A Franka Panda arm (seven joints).
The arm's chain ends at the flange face. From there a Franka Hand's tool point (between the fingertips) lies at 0.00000 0.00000 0.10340 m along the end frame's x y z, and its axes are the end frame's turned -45 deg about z.
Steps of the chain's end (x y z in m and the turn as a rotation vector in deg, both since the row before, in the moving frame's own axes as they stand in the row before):
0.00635 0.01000 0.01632 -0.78 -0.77 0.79
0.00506 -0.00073 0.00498 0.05 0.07 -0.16
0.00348 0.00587 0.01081 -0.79 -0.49 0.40
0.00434 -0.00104 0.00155 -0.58 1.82 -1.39
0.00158 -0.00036 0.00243 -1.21 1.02 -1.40
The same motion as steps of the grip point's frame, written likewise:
-0.00456 0.01156 0.01630 -0.01 -1.10 0.79
0.00425 0.00309 0.00498 -0.01 0.08 -0.16
-0.00332 0.00699 0.01080 -0.21 -0.91 0.40
0.00542 0.00538 0.00149 -1.70 0.88 -1.39
0.00116 0.00371 0.00239 -1.58 -0.13 -1.40

